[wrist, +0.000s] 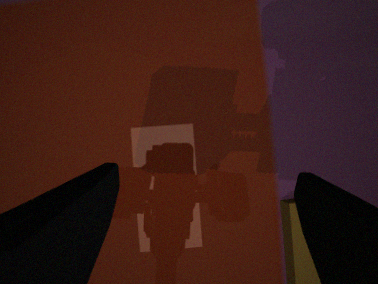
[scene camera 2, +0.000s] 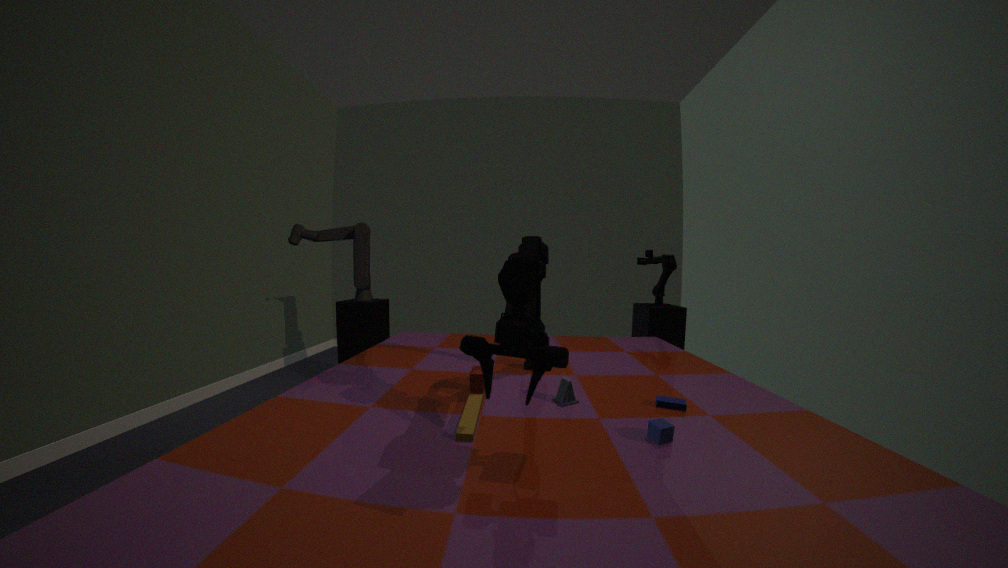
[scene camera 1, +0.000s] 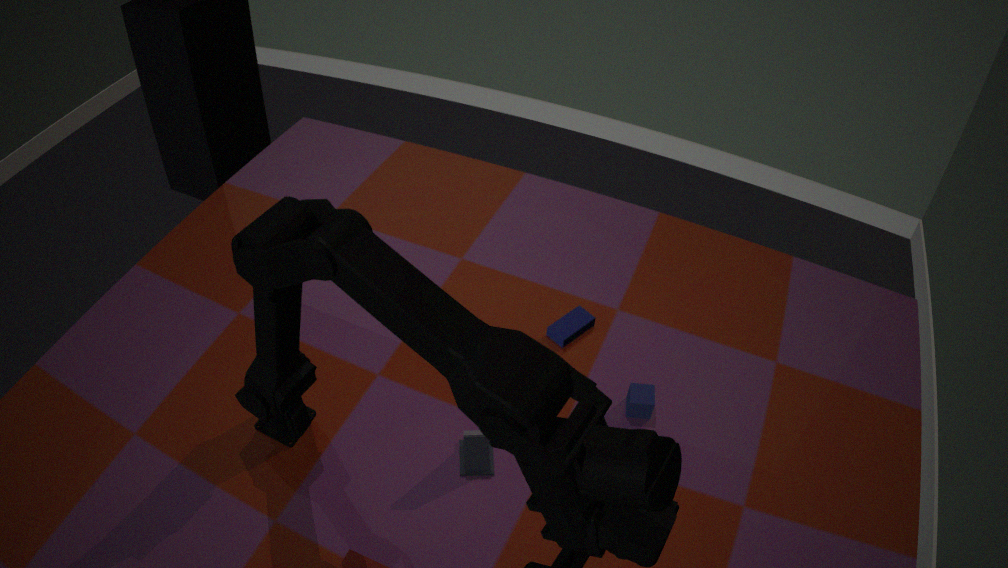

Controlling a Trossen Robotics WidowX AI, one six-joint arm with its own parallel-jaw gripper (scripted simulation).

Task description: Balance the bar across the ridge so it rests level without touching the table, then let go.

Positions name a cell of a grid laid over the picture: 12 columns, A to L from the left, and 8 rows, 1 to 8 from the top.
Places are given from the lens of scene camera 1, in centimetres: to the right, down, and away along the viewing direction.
blue cube (scene camera 1: H6): 18, 15, 86
flat blue block (scene camera 1: G5): 11, 5, 98
